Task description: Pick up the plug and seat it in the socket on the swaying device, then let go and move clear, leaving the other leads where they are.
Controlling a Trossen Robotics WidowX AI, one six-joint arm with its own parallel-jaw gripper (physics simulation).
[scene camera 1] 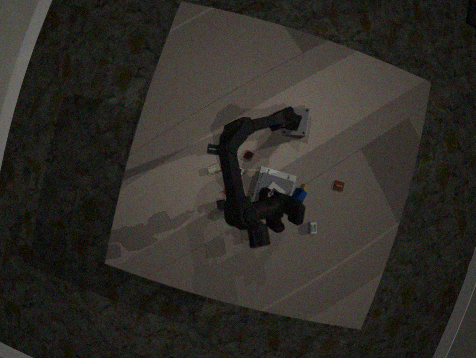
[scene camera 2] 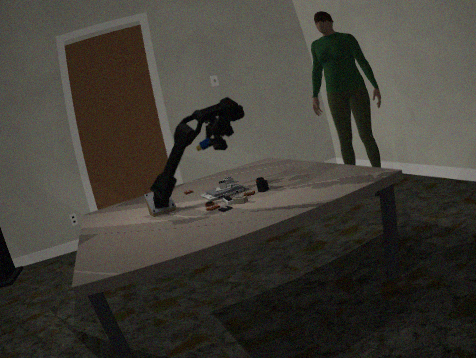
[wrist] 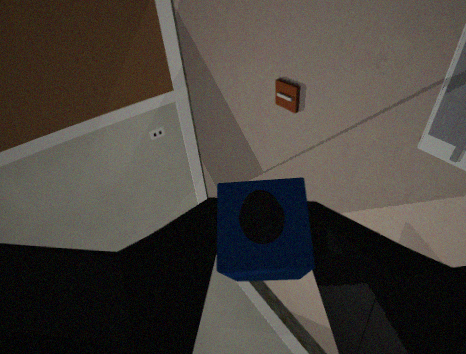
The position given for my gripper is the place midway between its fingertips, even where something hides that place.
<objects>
My gripper (scene camera 1: 298, 200) holds a blue plug (wrist: 263, 230), which touches nothing else.
</objects>
